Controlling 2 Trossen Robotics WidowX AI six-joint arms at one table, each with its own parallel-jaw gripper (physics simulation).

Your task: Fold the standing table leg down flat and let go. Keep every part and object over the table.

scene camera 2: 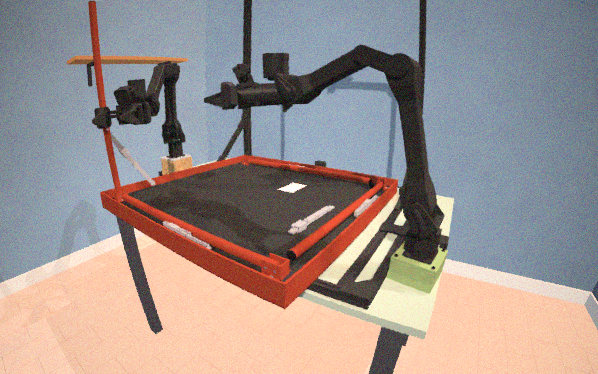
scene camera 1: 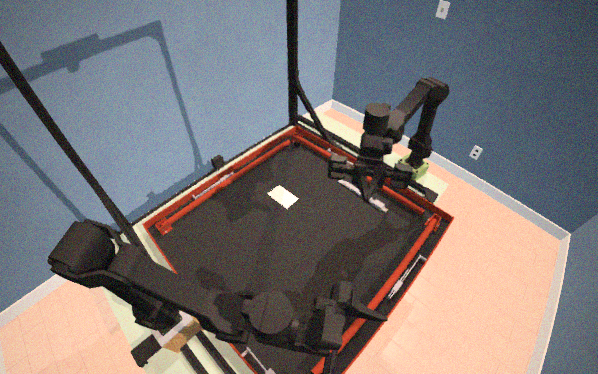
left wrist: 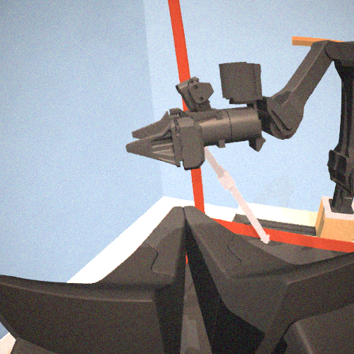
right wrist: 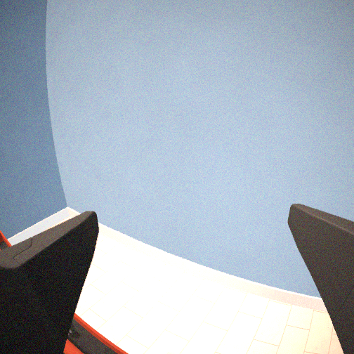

In view: my left gripper (scene camera 1: 366, 201), my right gripper (scene camera 1: 386, 347) and a pale brace (left wrist: 235, 193).
My left gripper also shows in scene camera 2 (scene camera 2: 204, 100) and in the left wrist view (left wrist: 182, 215). My right gripper also shows in scene camera 2 (scene camera 2: 105, 120), in the left wrist view (left wrist: 129, 140) and in the right wrist view (right wrist: 196, 219).
